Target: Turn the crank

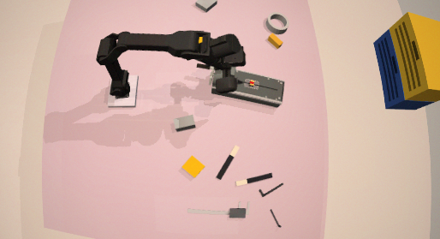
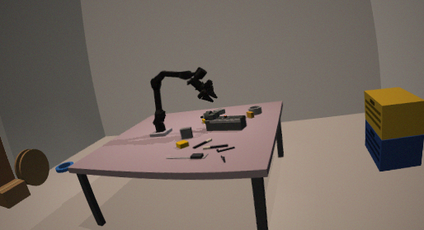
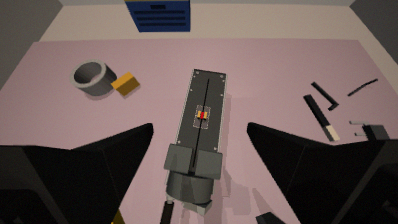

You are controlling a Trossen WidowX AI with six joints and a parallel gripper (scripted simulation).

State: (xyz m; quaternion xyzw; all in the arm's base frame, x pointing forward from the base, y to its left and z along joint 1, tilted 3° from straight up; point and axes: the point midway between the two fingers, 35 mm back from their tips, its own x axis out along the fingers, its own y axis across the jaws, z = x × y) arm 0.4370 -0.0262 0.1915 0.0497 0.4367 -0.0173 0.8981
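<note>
Right now my gripper tip is 12 cm past the dark crank handle, 6 cm to the right of it and 12 cm above it. From my gripper tip the other things lie so: orange block 19 cm ahead, 20 cm to the left, 18 cm below; then red pointer 5 cm ahead, 1 cm to the right, 12 cm below.
</note>
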